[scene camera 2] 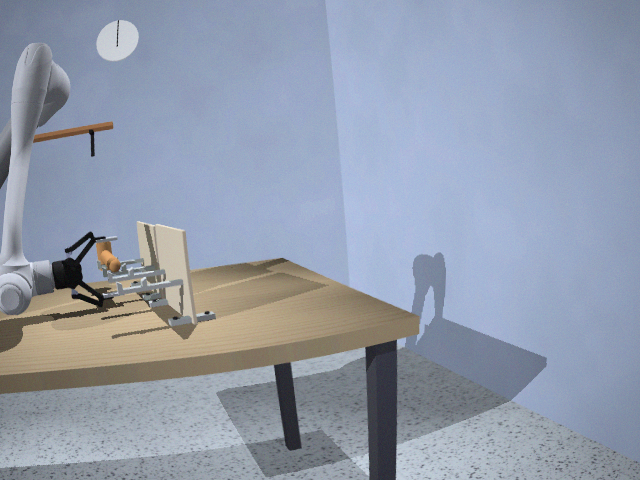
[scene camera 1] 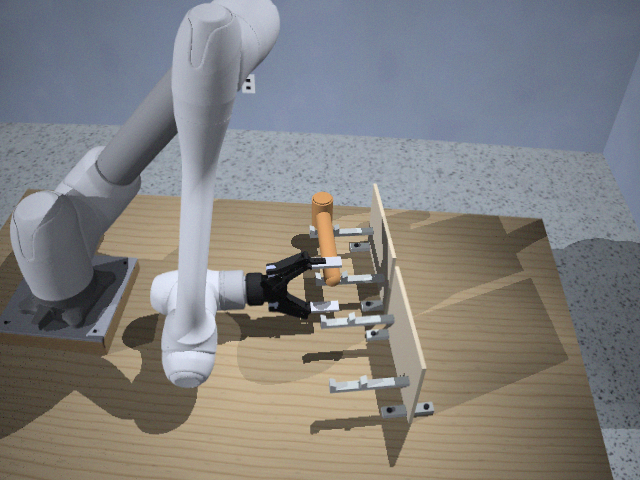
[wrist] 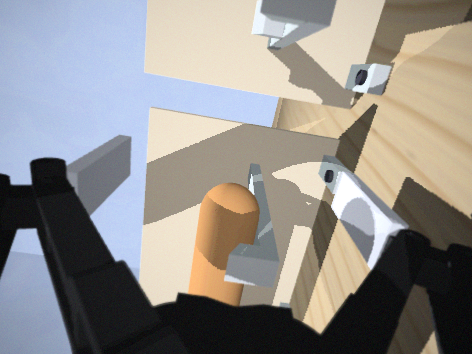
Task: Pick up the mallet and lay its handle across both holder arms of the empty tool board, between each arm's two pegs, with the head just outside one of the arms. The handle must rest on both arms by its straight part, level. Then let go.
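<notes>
The orange mallet lies with its handle across both arms of the far tool board, its head at the far end outside the far arm. In the wrist view the gripper's body hides the head. My gripper is open and empty. It points at the boards near the rounded handle end, one finger above the handle's level and one below. The empty tool board is the nearer one; its two holder arms carry nothing.
Both boards stand upright on the wooden table, with small feet at their bases. The lower finger is close to the empty board's far arm in scene camera 1. The far board's near arm passes under the handle end.
</notes>
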